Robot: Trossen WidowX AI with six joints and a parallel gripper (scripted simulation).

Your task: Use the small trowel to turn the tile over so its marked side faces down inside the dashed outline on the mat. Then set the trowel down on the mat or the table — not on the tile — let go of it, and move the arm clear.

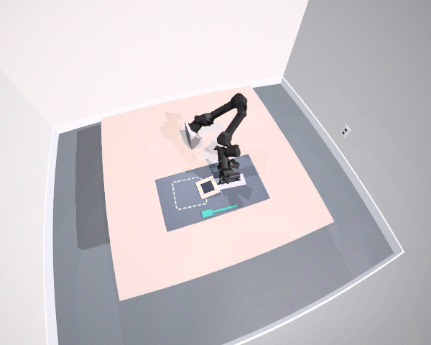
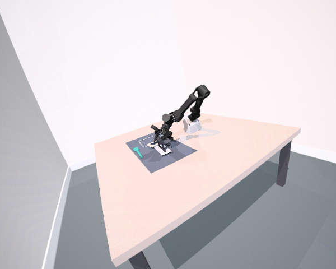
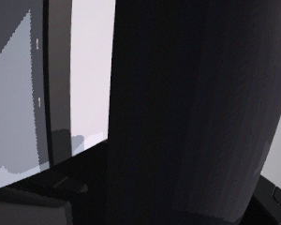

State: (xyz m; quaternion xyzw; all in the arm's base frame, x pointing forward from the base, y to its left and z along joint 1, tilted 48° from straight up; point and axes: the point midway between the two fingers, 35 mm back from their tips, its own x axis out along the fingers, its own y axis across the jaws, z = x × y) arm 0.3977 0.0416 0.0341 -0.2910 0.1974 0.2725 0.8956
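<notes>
Now: gripper tip 11 cm to the left of the tile, 5 cm above it and 4 cm past it. From my gripper tip the other things lie so: teal trowel 12 cm to the right, 11 cm ahead, 6 cm below; then mat 9 cm to the right, 8 cm below, 2 cm behind.
</notes>
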